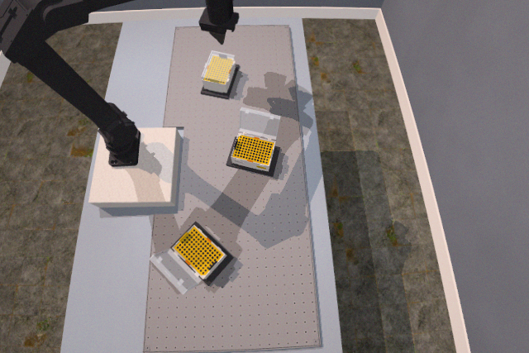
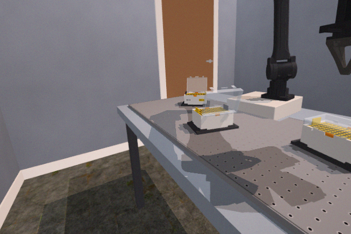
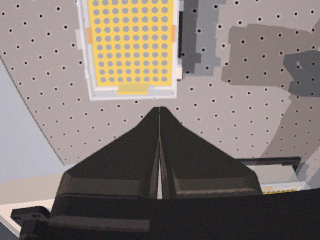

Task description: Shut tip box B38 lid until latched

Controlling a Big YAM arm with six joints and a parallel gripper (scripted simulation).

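Now: the yellow tip rack 2 cm behind my hand, 1 cm to the left of it and 14 cm below it. From my hand the other things lie so: tip box 8 cm ahead, 30 cm to the right, 13 cm below; then clear lid 10 cm ahead, 25 cm to the right, 9 cm below.
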